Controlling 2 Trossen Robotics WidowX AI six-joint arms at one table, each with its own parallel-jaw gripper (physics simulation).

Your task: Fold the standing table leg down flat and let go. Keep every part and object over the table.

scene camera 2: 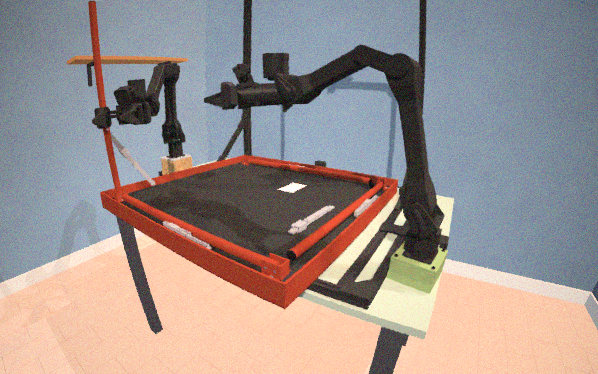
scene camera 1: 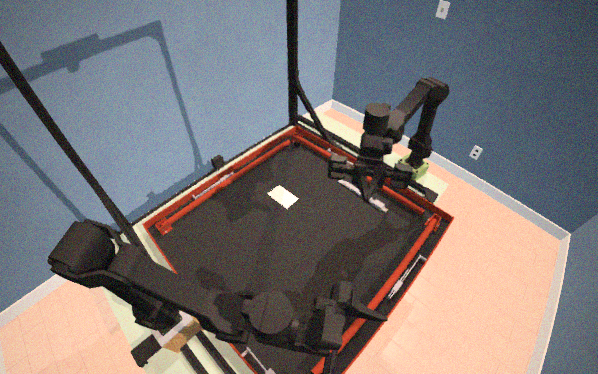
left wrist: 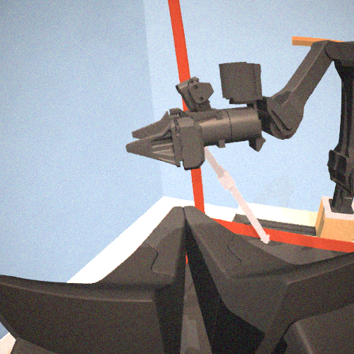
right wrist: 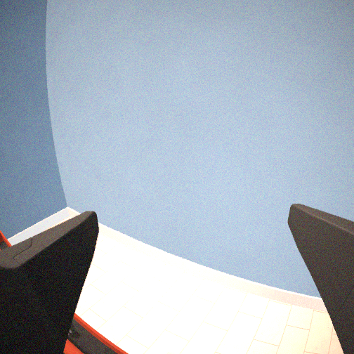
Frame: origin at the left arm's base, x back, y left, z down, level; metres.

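Where they show: left gripper, fingertip midpoint: (scene camera 2: 204, 100) (scene camera 1: 366, 201); right gripper, fingertip midpoint: (scene camera 2: 105, 120) (scene camera 1: 386, 347); left arm's base, origin of the base link: (scene camera 2: 420, 253) (scene camera 1: 414, 162); right arm's base, origin of the base link: (scene camera 2: 175, 156) (scene camera 1: 166, 317).
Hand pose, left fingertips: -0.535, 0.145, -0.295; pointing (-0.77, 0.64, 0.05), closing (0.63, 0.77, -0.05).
Note:
Each offset is from my left fingertips to the top centre of the thing, as dx, dy, dz. "spot": to the spot under its first point.
The standing red table leg @(spot: -0.293, +0.210, -0.237) (scene camera 2: 95, 30) (left wrist: 179, 40) rises steeply from the left corner of the red-rimmed table (scene camera 2: 200, 251), leaning slightly. A pale brace @(spot: -0.343, +0.110, +0.188) (scene camera 2: 132, 160) (left wrist: 227, 180) slants from it down to the table. My right gripper (right wrist: 196, 219) (left wrist: 129, 140) is open and empty. It is high above the table and covers part of the leg in scene camera 2 and the left wrist view; the leg does not show between its fingers in the right wrist view. My left gripper (scene camera 1: 368, 198) (scene camera 2: 206, 100) (left wrist: 182, 215) is shut and empty, above the table's other side, apart from the leg.
Other red legs (scene camera 1: 404, 266) (scene camera 2: 332, 221) lie flat inside the rim. A pale brace @(+0.235, -0.163, +0.293) (scene camera 2: 312, 219) and a white card @(spot: +0.009, -0.334, +0.317) (scene camera 1: 283, 196) (scene camera 2: 292, 187) lie on the dark panel. Black posts (scene camera 1: 292, 50) (scene camera 2: 247, 30) stand behind the table. The green arm base (scene camera 2: 417, 270) is at the right.

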